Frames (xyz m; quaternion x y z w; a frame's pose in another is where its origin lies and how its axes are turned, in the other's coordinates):
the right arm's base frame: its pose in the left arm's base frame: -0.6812 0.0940 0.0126 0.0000 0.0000 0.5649 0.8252
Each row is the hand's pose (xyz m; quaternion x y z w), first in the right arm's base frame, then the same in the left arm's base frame.
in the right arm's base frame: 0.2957 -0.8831 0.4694 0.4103 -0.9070 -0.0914 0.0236
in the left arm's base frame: 0.2491 0.0501 0.4820 0.8510 -0.5167 -0.0621 0.0711
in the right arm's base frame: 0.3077 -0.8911 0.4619 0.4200 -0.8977 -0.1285 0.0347
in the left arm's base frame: 0.2609 0.0584 0.4745 0.8537 -0.5035 -0.0864 0.1012
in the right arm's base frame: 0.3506 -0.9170 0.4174 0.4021 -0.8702 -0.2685 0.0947
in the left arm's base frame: 0.3005 0.0891 0.4300 0.8234 -0.4909 -0.1681 0.2298
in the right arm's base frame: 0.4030 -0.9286 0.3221 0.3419 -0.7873 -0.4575 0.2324
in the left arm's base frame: 0.3303 0.1337 0.3347 0.7268 -0.4565 -0.2462 0.4502
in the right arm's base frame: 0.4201 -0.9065 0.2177 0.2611 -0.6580 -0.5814 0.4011
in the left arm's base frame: 0.3159 0.1576 0.2303 0.5871 -0.3955 -0.2532 0.6594
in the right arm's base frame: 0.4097 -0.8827 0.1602 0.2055 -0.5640 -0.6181 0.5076
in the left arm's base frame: 0.2899 0.1566 0.1728 0.4882 -0.3493 -0.2233 0.7680
